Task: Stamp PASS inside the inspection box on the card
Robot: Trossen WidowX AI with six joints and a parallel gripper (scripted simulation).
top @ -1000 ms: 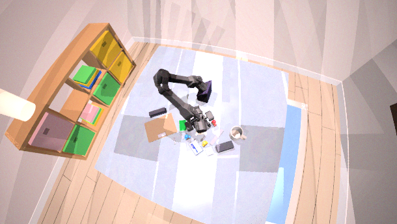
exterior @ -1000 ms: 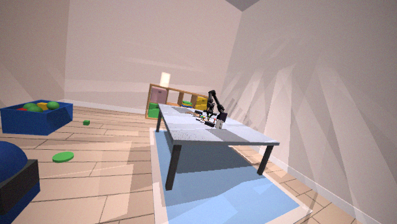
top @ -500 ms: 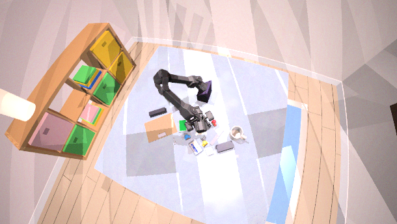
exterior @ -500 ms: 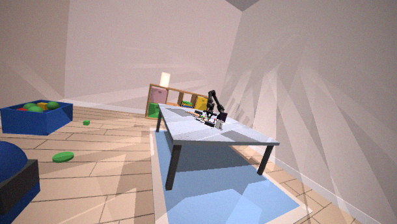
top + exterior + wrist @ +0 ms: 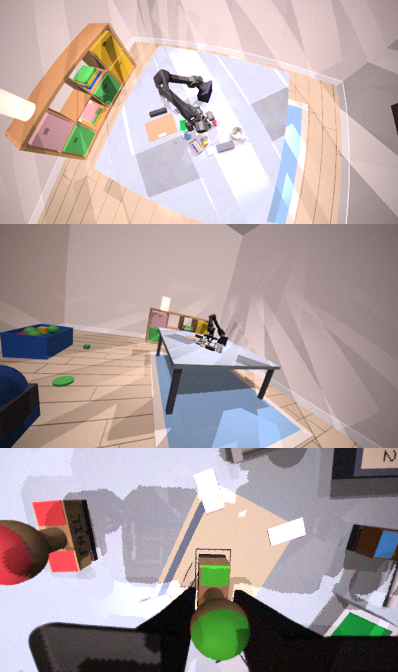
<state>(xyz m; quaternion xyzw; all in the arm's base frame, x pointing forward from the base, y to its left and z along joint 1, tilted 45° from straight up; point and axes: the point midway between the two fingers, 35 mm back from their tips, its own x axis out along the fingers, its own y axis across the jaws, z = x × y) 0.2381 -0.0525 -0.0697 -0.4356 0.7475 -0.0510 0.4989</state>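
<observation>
Right now my gripper tip is 20 mm above the white lined card and 10 mm short of it. The rest, counted from my gripper tip: red stamp: 90 mm to the left, 30 mm behind; then green ink pad: 120 mm to the right, 20 mm below, 20 mm ahead; then blue stamp: 100 mm ahead, 70 mm to the right.
</observation>
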